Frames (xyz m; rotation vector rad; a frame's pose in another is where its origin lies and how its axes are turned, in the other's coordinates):
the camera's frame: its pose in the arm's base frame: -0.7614 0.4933 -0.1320 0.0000 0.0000 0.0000
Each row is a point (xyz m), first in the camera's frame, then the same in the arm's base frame.
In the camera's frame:
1: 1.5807 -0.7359 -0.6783
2: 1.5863 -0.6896 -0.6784
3: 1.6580 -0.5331 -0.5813
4: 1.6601 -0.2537 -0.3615
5: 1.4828 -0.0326 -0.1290
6: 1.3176 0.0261 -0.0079
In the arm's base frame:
1: 0.8193 -0.2426 -0.8103
2: 0.8249 -0.1963 -0.8104
3: 0.8966 -0.0398 -0.7133
4: 0.8987 0.2396 -0.4935
5: 0.7214 0.4607 -0.2610
6: 0.5562 0.5194 -0.1399

